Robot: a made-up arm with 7 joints.
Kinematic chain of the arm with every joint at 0, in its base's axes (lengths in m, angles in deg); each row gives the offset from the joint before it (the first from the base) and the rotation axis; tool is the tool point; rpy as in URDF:
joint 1: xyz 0 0 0.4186 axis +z
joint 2: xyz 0 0 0 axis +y
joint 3: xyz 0 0 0.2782 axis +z
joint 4: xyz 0.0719 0 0 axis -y
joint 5: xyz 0.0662 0 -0.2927 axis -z
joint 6: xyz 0 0 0 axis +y
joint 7: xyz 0.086 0 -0.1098 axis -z
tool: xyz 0 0 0 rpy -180 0 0
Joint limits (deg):
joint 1: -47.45..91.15
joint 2: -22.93..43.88
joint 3: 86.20..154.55
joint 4: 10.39..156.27
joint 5: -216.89..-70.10
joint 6: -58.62..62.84
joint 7: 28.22..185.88
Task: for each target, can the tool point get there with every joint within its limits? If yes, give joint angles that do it. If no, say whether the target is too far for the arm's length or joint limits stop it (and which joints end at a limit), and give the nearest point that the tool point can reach.
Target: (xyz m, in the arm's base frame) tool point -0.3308 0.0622 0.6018
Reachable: yes | joints 47.10 38.80 129.69 55.16 -171.26 -4.16 65.82
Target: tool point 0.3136 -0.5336 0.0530
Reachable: no: joint limits stop it (at a limit: joint 1, joint 2, joint 3) | nearest point -0.0148 -0.3191 0.3007 | short by 0.464 m
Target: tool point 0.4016 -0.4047 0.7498
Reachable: no: joint limits stop it (at a limit: joint 1, joint 2, joint 3, joint 4, joint 6) | nearest point 0.4669 -0.2895 0.8827 | short by 0.188 m
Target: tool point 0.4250 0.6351 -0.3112
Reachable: no: too far | nearest point 0.1251 0.3276 0.3005 | short by 0.747 m
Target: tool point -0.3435 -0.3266 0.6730
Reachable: yes | joints 67.44 1.95 149.41 82.51 -130.90 3.61 70.41
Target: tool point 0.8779 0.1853 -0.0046
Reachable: no: too far | nearest point 0.4507 0.2004 0.4534 | short by 0.626 m
